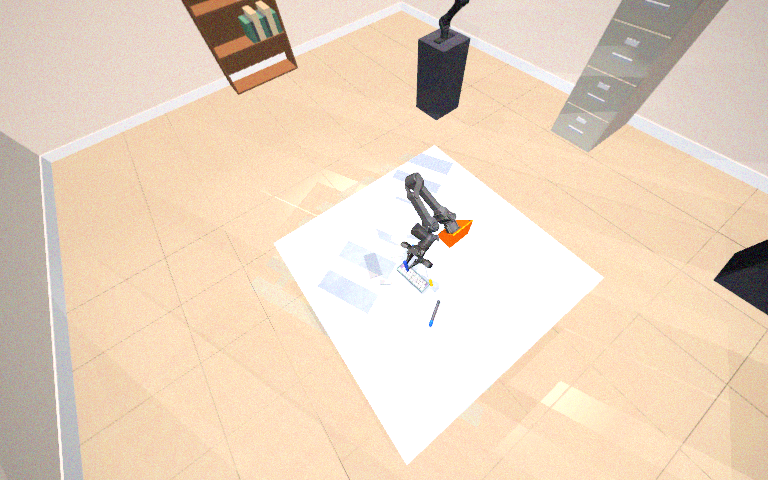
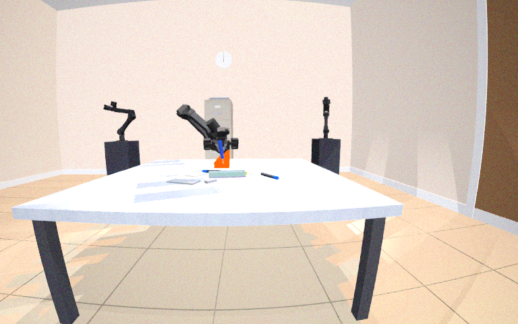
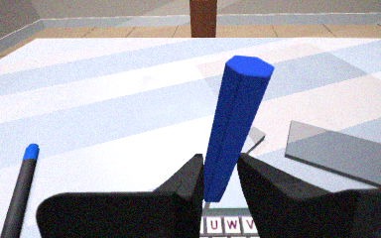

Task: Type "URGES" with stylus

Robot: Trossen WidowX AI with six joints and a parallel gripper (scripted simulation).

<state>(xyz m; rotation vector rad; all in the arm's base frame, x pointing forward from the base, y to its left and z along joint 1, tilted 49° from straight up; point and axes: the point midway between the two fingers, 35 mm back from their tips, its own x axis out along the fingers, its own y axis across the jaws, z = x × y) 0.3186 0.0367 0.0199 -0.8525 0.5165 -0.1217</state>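
Now: the yellow pen 120 mm below my gripper tip, 90 mm behind it and 80 mm to the left of it. Also, from my gripper tip: blue stylus: 20 mm below; grey block: 120 mm below, 110 mm ahead, 40 mm to the right.
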